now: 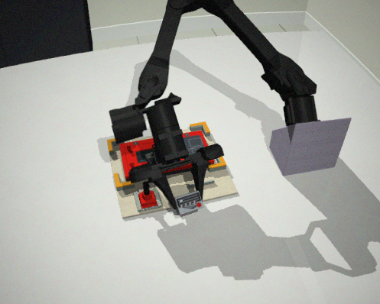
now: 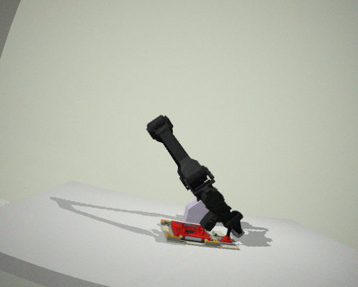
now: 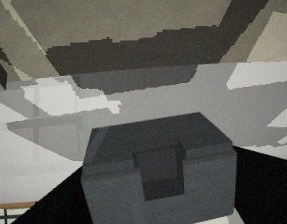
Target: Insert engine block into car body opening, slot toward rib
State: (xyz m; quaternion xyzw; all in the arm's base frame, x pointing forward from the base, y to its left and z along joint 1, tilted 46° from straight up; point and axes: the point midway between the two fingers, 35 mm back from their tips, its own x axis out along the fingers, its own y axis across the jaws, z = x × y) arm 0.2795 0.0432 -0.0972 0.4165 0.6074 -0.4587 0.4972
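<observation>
The black peg lies 80 mm ahead of my gripper tip and 40 mm to the right of it. The rest, counted from my gripper tip: engine block (10 mm to the right); beige baseplate (150 mm to the right, 40 mm ahead, 20 mm below).
</observation>
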